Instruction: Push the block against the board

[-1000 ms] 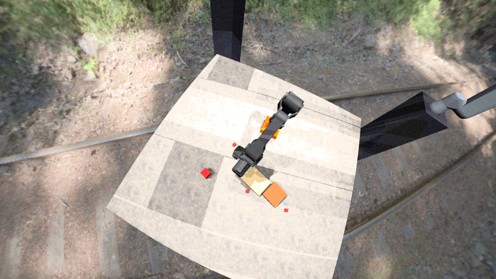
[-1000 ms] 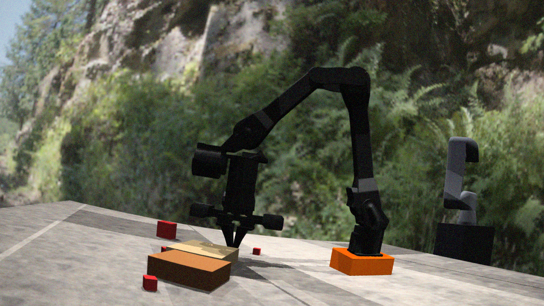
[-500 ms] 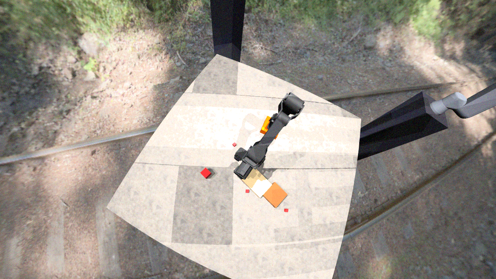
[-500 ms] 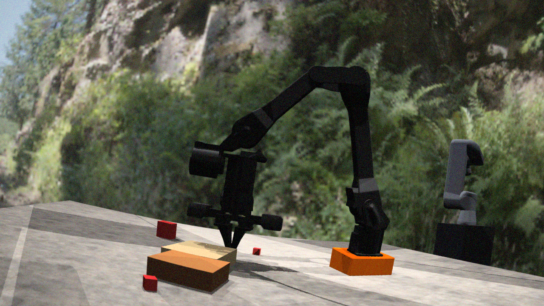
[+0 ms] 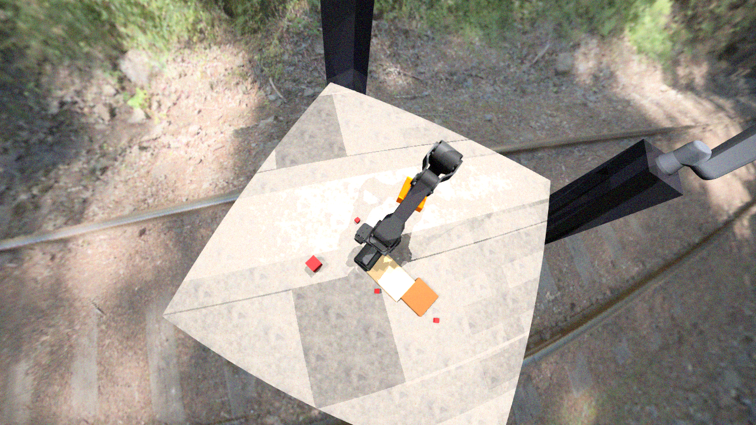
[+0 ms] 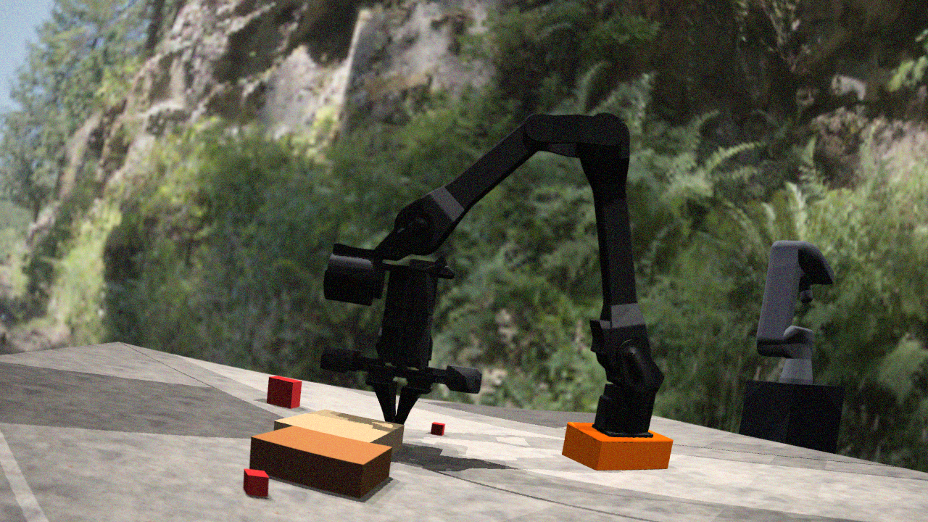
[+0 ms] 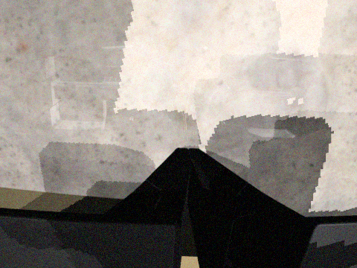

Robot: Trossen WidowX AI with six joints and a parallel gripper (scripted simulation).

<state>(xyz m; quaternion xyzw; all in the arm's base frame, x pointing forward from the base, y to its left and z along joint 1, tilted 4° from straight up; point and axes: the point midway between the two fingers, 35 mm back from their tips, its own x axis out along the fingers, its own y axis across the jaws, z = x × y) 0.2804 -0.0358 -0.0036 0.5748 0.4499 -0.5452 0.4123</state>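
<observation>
My gripper tip is 60 mm short of the board, 90 mm to the right of it and 10 mm below it. Round my gripper tip: orange square block (80 mm ahead, 220 mm to the left, 10 mm above); red cube (150 mm ahead, 170 mm to the right, 10 mm above).
</observation>
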